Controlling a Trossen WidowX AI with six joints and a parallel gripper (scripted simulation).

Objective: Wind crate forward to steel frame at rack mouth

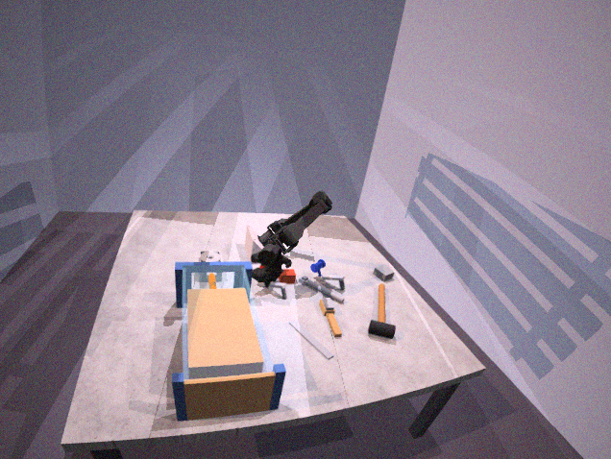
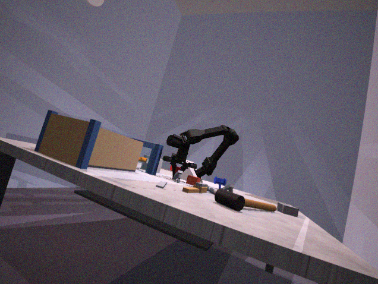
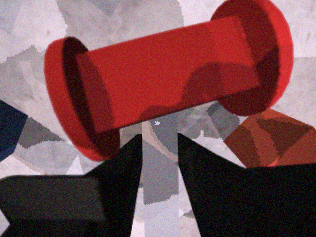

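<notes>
The red winch handle grip is 30 mm to the right of my gripper tip, 30 mm behind it and 30 mm above it. Round my gripper tip: winch handle 20 mm above; pale winch body 240 mm to the right, 90 mm behind, 20 mm above; wooden brush 210 mm to the left, 180 mm ahead, 10 mm above.
</notes>
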